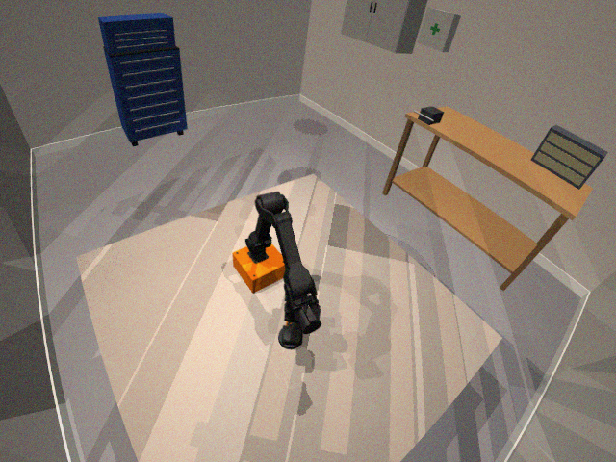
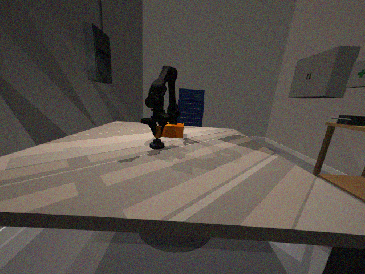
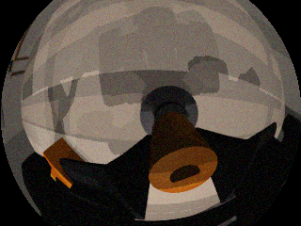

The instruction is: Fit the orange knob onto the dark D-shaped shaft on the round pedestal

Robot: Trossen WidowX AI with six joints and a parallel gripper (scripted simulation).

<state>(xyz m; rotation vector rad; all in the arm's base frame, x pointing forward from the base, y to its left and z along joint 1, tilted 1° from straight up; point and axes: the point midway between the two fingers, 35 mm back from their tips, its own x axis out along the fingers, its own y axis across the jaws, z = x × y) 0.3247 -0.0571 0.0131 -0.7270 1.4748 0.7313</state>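
Right now the knob is 20 mm above my gripper tip. From my gripper tip the other things lie so: dark round pedestal 10 mm ahead, 40 mm below.
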